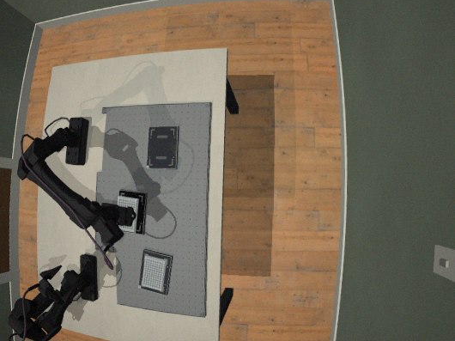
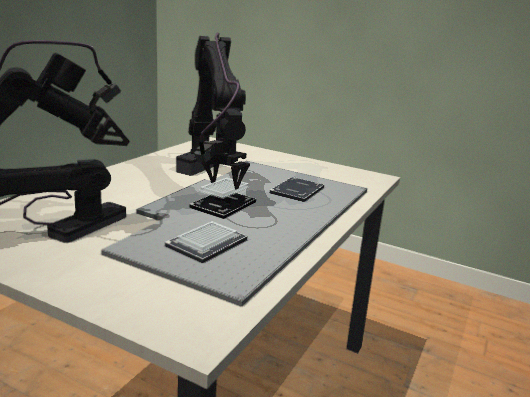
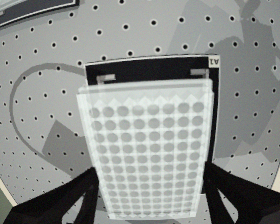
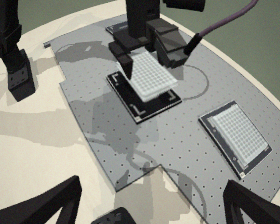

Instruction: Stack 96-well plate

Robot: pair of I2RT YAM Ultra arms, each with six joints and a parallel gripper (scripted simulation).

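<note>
The black nest is 6 cm below my left hand and 1 cm to the left of it.
My right gripper is now 22 cm to the right of the black nest, 21 cm above it and 18 cm short of it.
</note>
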